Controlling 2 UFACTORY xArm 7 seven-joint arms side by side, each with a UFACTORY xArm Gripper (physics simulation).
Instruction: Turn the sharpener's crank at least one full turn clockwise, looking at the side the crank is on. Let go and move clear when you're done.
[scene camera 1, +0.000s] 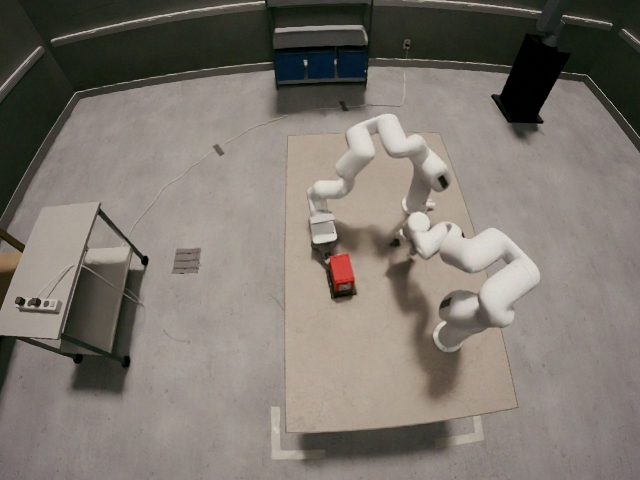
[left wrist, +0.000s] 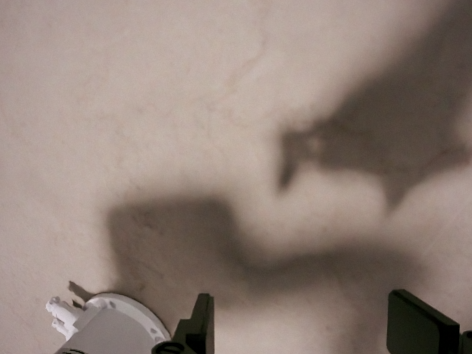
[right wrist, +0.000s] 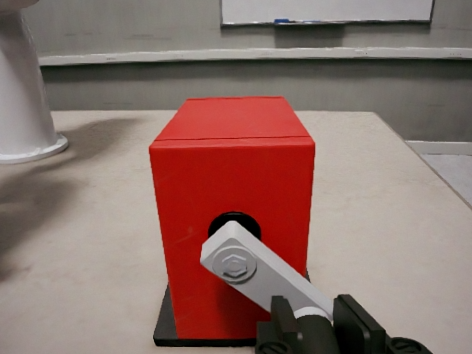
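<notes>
The red sharpener stands upright on its dark base. In the right wrist view, its crank side faces the camera, and the silver crank arm slants from the hub down to the right. My right gripper is shut on the crank's dark handle, with a finger on either side of it; the handle's lower part is cut off by the view's edge. My left gripper is open and empty, pointing down above the table, apart from the sharpener.
The tan table top carries both arm bases. One white arm base shows at lower left in the left wrist view. A grey cart stands off to the left, and a shelf unit with blue bins stands at the back wall.
</notes>
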